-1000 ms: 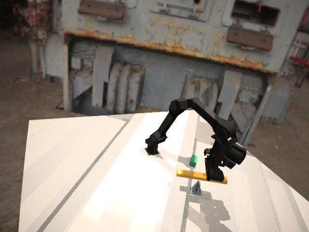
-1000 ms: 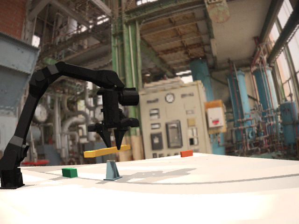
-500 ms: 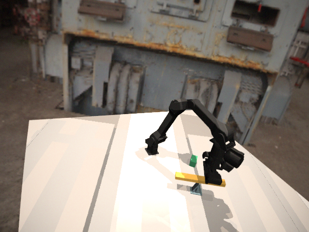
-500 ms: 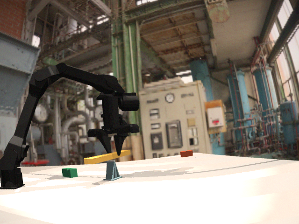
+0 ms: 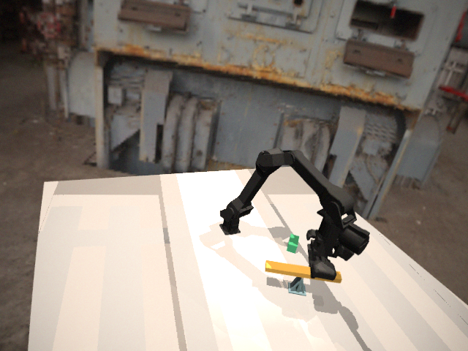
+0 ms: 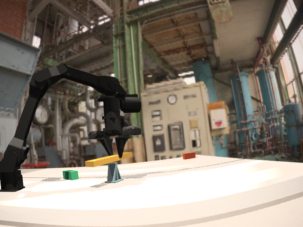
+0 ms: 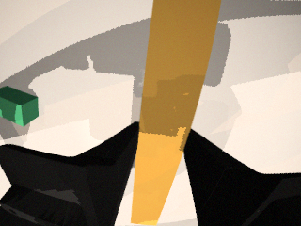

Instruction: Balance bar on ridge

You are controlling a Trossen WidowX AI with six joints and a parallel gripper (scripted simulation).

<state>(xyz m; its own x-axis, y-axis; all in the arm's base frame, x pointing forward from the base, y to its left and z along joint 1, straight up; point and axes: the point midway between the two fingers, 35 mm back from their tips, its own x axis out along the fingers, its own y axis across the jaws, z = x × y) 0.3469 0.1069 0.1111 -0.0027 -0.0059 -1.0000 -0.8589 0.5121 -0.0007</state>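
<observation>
Right now my gripper tip is 20 mm to the left of the bar and 10 mm past it. Also, from my gripper tip: green block 190 mm behind, 80 mm to the left, 60 mm below; red block 390 mm to the left, 390 mm ahead, 60 mm below.
</observation>
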